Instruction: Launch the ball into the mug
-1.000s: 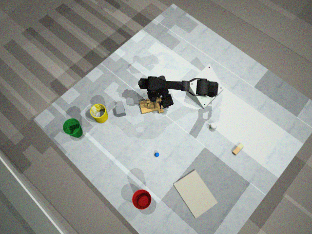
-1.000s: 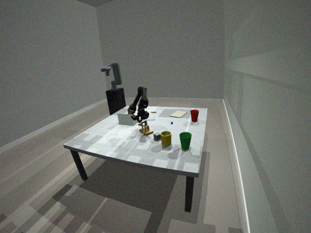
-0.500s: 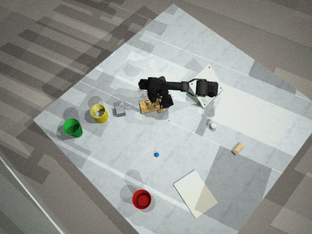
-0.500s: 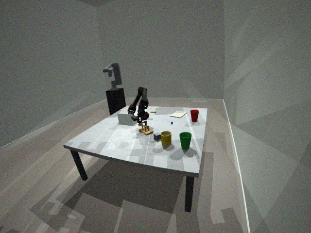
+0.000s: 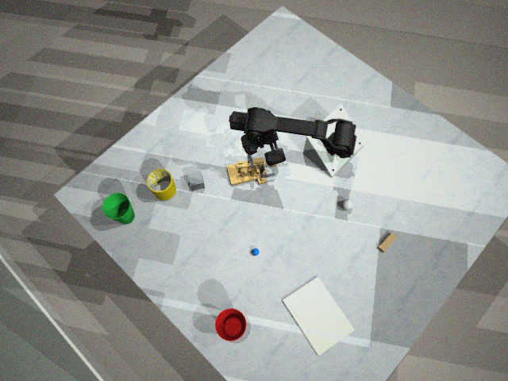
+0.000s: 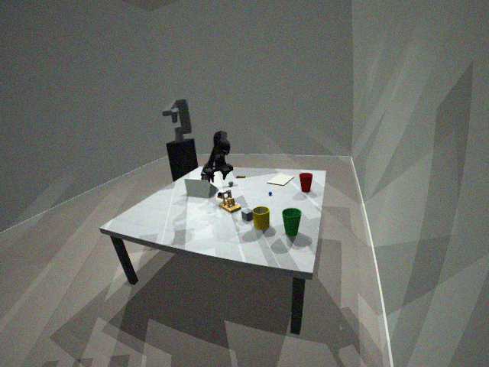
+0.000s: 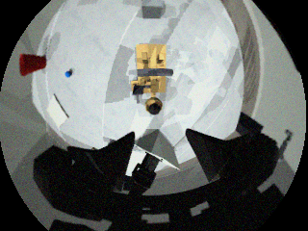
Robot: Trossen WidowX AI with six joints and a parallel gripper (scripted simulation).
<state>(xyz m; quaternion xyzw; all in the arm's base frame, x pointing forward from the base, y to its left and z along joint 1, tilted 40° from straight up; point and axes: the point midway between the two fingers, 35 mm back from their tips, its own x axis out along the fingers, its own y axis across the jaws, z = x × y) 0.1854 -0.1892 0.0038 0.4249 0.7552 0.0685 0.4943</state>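
My gripper tip is now 10 cm above the dark ball. Round my gripper tip: small grey block: 24 cm ahead, 17 cm to the right, 13 cm below; then white ball: 5 cm behind, 32 cm to the left, 14 cm below; then wooden catapult: 6 cm ahead, 2 cm to the right, 10 cm below.
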